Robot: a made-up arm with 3 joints. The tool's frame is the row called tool.
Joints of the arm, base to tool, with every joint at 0 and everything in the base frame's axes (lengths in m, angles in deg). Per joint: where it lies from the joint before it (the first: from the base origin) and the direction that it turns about. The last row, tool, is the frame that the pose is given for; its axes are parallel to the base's.
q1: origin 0 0 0.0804 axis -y
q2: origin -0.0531 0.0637 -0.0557 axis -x
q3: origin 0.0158 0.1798 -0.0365 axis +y
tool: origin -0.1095 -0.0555 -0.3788
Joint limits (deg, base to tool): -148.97..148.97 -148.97..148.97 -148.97..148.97
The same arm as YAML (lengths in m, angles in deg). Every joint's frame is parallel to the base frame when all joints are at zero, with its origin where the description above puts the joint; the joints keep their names.
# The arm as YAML. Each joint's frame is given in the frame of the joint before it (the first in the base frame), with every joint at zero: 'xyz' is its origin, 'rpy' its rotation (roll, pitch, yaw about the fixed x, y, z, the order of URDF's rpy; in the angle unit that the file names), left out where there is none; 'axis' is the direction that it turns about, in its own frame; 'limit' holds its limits. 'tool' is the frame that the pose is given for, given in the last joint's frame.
units:
  length: m
  angle: deg
joints:
  - name: q1
    type: revolute
    origin:
      xyz: [0.0, 0.0, 0.0804]
    axis: "-y"
    limit:
      lower: -148.97
      upper: 148.97
  - name: q2
    type: revolute
    origin:
      xyz: [-0.0531, 0.0637, -0.0557]
    axis: "-x"
    limit:
      lower: -148.97
      upper: 148.97
  - name: q3
    type: revolute
    origin:
      xyz: [0.0158, 0.1798, -0.0365]
    axis: "+y"
    limit:
      lower: -148.97
      upper: 148.97
tool:
  origin:
    xyz: [-0.1095, -0.0555, -0.3788]

